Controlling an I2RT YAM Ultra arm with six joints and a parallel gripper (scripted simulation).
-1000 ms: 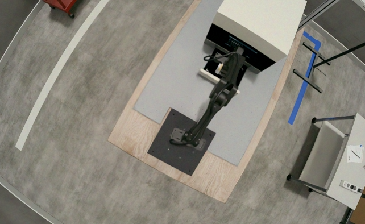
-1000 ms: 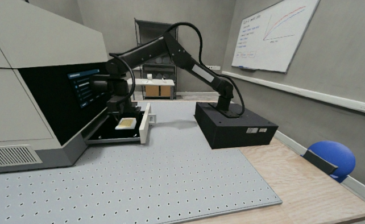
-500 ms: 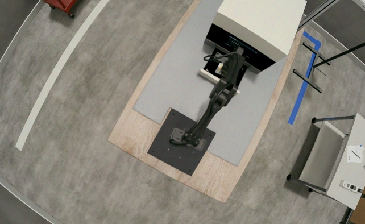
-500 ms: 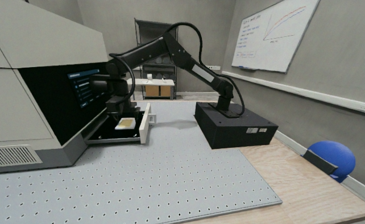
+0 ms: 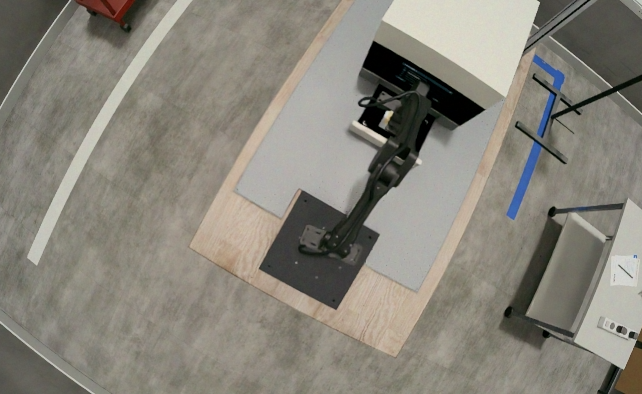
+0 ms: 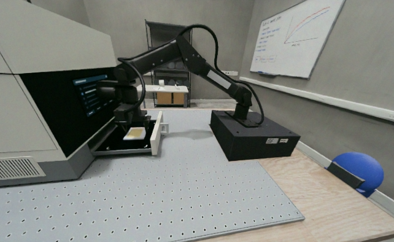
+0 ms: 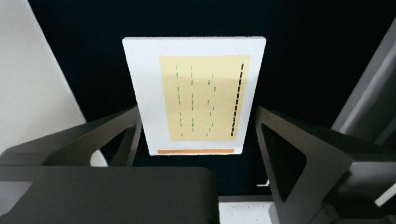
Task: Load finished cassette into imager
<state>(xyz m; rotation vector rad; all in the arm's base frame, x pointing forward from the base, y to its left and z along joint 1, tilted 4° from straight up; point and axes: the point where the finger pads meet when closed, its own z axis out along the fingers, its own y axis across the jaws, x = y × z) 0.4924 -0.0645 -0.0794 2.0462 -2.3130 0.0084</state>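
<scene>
My hand is 1 cm above the finished cassette. Round my hand: drawer: 1 cm ahead, 1 cm above.
</scene>
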